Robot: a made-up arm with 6 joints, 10 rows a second.
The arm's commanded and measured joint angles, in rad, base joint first. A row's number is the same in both.
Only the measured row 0 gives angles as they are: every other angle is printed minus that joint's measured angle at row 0.
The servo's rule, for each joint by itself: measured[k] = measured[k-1] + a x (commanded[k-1-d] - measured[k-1]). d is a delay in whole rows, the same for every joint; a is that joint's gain. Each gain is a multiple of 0.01, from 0.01 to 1. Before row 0 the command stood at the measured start. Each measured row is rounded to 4 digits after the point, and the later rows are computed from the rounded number. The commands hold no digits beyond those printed.
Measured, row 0: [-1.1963, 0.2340, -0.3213, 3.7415, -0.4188, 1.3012]
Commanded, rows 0 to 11: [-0.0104, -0.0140, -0.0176, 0.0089, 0.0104, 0.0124]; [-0.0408, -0.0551, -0.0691, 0.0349, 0.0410, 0.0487]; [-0.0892, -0.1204, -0.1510, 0.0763, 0.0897, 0.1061]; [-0.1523, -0.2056, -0.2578, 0.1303, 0.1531, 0.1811]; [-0.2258, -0.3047, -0.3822, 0.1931, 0.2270, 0.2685]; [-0.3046, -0.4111, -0.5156, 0.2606, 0.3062, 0.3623]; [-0.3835, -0.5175, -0.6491, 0.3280, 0.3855, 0.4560]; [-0.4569, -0.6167, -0.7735, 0.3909, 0.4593, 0.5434]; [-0.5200, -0.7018, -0.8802, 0.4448, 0.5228, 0.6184]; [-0.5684, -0.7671, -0.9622, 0.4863, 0.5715, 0.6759]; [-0.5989, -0.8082, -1.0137, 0.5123, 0.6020, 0.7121]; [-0.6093, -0.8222, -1.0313, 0.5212, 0.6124, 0.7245]
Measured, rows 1 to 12: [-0.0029, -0.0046, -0.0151, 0.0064, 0.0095, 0.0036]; [-0.0135, -0.0213, -0.0615, 0.0269, 0.0382, 0.0167]; [-0.0347, -0.0540, -0.1385, 0.0625, 0.0851, 0.0426]; [-0.0676, -0.1040, -0.2411, 0.1113, 0.1470, 0.0828]; [-0.1119, -0.1702, -0.3624, 0.1702, 0.2198, 0.1367]; [-0.1659, -0.2497, -0.4942, 0.2353, 0.2984, 0.2021]; [-0.2268, -0.3381, -0.6274, 0.3020, 0.3777, 0.2757]; [-0.2912, -0.4300, -0.7530, 0.3660, 0.4520, 0.3533]; [-0.3553, -0.5197, -0.8624, 0.4227, 0.5164, 0.4302]; [-0.4150, -0.6013, -0.9482, 0.4685, 0.5665, 0.5015]; [-0.4665, -0.6696, -1.0045, 0.5000, 0.5988, 0.5626]; [-0.5065, -0.7200, -1.0275, 0.5153, 0.6112, 0.6096]
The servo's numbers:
d 0
a 0.28 0.33 0.86 0.72 0.91 0.29

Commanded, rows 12 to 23: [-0.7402, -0.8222, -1.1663, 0.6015, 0.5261, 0.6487]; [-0.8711, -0.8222, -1.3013, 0.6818, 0.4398, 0.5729]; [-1.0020, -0.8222, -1.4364, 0.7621, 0.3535, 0.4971]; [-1.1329, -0.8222, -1.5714, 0.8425, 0.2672, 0.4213]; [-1.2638, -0.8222, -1.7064, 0.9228, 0.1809, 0.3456]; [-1.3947, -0.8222, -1.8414, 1.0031, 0.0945, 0.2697]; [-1.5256, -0.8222, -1.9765, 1.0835, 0.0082, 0.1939]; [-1.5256, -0.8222, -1.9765, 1.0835, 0.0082, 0.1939]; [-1.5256, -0.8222, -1.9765, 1.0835, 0.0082, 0.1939]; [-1.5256, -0.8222, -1.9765, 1.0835, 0.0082, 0.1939]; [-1.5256, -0.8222, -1.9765, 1.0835, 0.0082, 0.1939]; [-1.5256, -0.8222, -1.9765, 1.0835, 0.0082, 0.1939]
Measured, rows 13 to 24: [-0.5719, -0.7537, -1.1469, 0.5774, 0.5338, 0.6209]; [-0.6557, -0.7763, -1.2797, 0.6526, 0.4483, 0.6070]; [-0.7527, -0.7914, -1.4145, 0.7314, 0.3620, 0.5751]; [-0.8592, -0.8016, -1.5494, 0.8114, 0.2757, 0.5305]; [-0.9725, -0.8084, -1.6844, 0.8916, 0.1894, 0.4769]; [-1.0907, -0.8130, -1.8194, 0.9719, 0.1030, 0.4168]; [-1.2125, -0.8160, -1.9545, 1.0523, 0.0167, 0.3522]; [-1.3002, -0.8180, -1.9734, 1.0748, 0.0090, 0.3063]; [-1.3633, -0.8194, -1.9761, 1.0811, 0.0083, 0.2737]; [-1.4087, -0.8203, -1.9764, 1.0828, 0.0082, 0.2506]; [-1.4414, -0.8209, -1.9765, 1.0833, 0.0082, 0.2342]; [-1.4650, -0.8213, -1.9765, 1.0834, 0.0082, 0.2225]
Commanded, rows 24 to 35: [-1.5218, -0.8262, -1.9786, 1.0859, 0.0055, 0.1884]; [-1.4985, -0.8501, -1.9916, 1.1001, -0.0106, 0.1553]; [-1.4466, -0.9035, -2.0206, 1.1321, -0.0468, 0.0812]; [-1.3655, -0.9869, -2.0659, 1.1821, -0.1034, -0.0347]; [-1.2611, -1.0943, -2.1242, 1.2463, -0.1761, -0.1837]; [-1.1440, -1.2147, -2.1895, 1.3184, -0.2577, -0.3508]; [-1.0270, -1.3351, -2.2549, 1.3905, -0.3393, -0.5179]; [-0.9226, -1.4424, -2.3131, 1.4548, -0.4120, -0.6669]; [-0.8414, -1.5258, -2.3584, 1.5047, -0.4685, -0.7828]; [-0.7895, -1.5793, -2.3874, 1.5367, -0.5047, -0.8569]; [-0.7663, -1.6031, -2.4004, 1.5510, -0.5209, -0.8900]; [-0.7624, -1.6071, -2.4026, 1.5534, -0.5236, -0.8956]
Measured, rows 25 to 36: [-1.4809, -0.8229, -1.9783, 1.0852, 0.0057, 0.2126]; [-1.4858, -0.8319, -1.9897, 1.0959, -0.0091, 0.1960]; [-1.4748, -0.8555, -2.0163, 1.1220, -0.0434, 0.1627]; [-1.4442, -0.8989, -2.0590, 1.1653, -0.0980, 0.1055]; [-1.3929, -0.9634, -2.1151, 1.2236, -0.1691, 0.0216]; [-1.3232, -1.0463, -2.1791, 1.2919, -0.2497, -0.0864]; [-1.2403, -1.1416, -2.2443, 1.3629, -0.3312, -0.2115]; [-1.1513, -1.2409, -2.3035, 1.4291, -0.4047, -0.3436]; [-1.0645, -1.3349, -2.3507, 1.4835, -0.4628, -0.4710]; [-0.9875, -1.4156, -2.3823, 1.5218, -0.5009, -0.5829]; [-0.9256, -1.4775, -2.3979, 1.5428, -0.5191, -0.6720]; [-0.8799, -1.5203, -2.4019, 1.5504, -0.5232, -0.7368]
